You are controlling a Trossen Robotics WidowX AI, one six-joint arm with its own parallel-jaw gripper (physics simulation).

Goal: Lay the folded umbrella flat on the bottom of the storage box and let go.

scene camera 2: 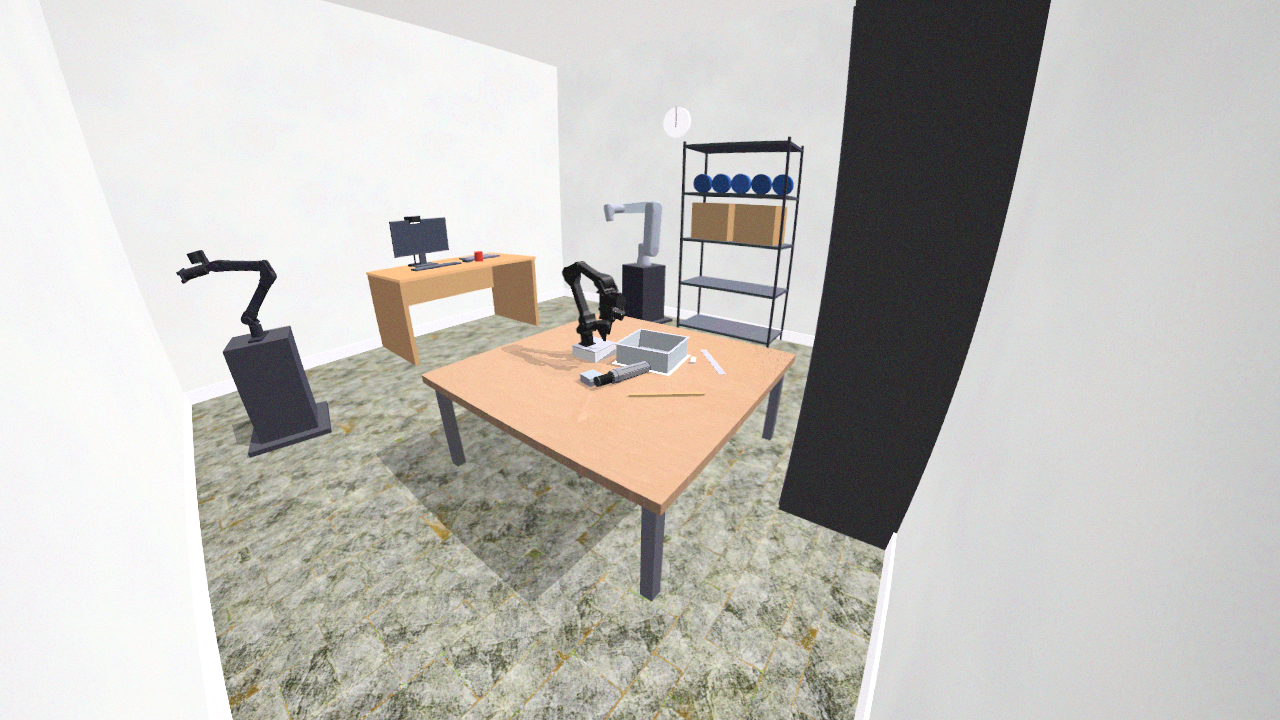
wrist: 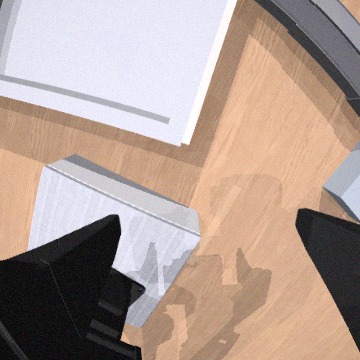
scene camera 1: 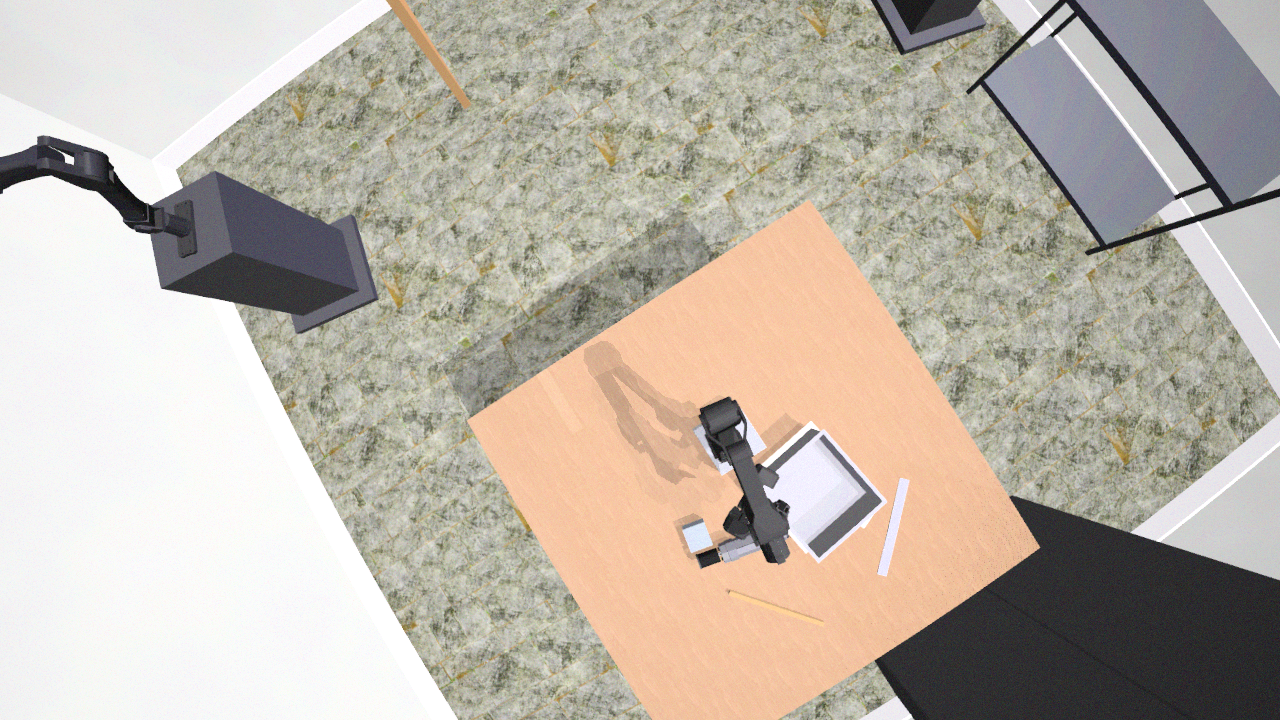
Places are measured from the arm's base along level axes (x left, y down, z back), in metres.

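Pixels of known places: gripper, fingertip midpoint: (scene camera 2: pixel 606 338) (wrist: pixel 209 221); arm's base at its link origin: (scene camera 2: pixel 587 343) (wrist: pixel 105 288).
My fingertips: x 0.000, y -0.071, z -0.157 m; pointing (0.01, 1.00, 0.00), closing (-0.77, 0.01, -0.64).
Observation:
For each thing: its middle in the pictures, then the offset to it from my fingertips.
- folded umbrella at the middle of its body: (wrist: pixel 354 63) (scene camera 1: pixel 742 545) (scene camera 2: pixel 623 373) dx -0.054, dy +0.100, dz -0.179 m
- storage box at the middle of its body: (scene camera 1: pixel 814 491) (scene camera 2: pixel 652 349) dx +0.200, dy +0.080, dz -0.098 m
- pale blue block at the middle of its body: (scene camera 1: pixel 697 535) (scene camera 2: pixel 591 378) dx -0.168, dy +0.110, dz -0.107 m
- white strip at the middle of its body: (scene camera 1: pixel 893 527) (scene camera 2: pixel 712 361) dx +0.397, dy +0.127, dz -0.305 m
- thin wooden stick at the middle of its body: (scene camera 1: pixel 776 608) (scene camera 2: pixel 666 394) dx -0.023, dy +0.122, dz -0.404 m
The folded umbrella (scene camera 1: pixel 739 548) (scene camera 2: pixel 630 371) (wrist: pixel 325 40) is grey with a black handle. It lies on the table beside the storage box (scene camera 1: pixel 845 534) (scene camera 2: pixel 646 357) (wrist: pixel 90 110), outside it. The box is open-topped and light grey; its visible bottom has no umbrella on it. My gripper (scene camera 2: pixel 602 332) (wrist: pixel 209 221) is open with its fingers wide apart and nothing between them. It hangs above the table between the arm's base and a pale blue block, with the umbrella off to one side. In the first scene view the arm covers part of the umbrella and the box's near side.
The pale blue block (scene camera 1: pixel 696 536) (scene camera 2: pixel 590 377) (wrist: pixel 351 186) is next to the umbrella's handle. The arm's pale base block (scene camera 2: pixel 590 352) (wrist: pixel 75 210) stands beside the box. A white strip (scene camera 1: pixel 893 528) (scene camera 2: pixel 713 361) lies beyond the box, and a thin wooden stick (scene camera 1: pixel 775 608) (scene camera 2: pixel 666 394) lies past the umbrella.

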